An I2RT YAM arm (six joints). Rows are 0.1 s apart.
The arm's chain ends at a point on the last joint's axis. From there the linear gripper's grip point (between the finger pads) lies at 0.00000 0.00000 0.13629 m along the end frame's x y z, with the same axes.
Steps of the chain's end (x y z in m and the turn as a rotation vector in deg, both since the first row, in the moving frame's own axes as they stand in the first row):
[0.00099 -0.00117 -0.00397 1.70 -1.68 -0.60]
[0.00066 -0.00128 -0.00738 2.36 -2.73 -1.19]
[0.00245 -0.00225 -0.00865 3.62 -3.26 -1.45]
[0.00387 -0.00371 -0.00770 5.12 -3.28 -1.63]
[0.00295 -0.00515 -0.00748 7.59 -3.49 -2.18]
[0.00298 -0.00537 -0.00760 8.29 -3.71 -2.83]
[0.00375 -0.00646 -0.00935 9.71 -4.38 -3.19]
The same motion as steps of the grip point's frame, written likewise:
[-0.00303 -0.00519 -0.00409 1.70 -1.68 -0.60]
[-0.00589 -0.00682 -0.00765 2.36 -2.73 -1.19]
[-0.00540 -0.01075 -0.00914 3.62 -3.26 -1.45]
[-0.00409 -0.01575 -0.00847 5.12 -3.28 -1.63]
[-0.00566 -0.02298 -0.00893 7.59 -3.49 -2.18]
[-0.00629 -0.02478 -0.00931 8.29 -3.71 -2.83]
[-0.00724 -0.02912 -0.01170 9.71 -4.38 -3.19]

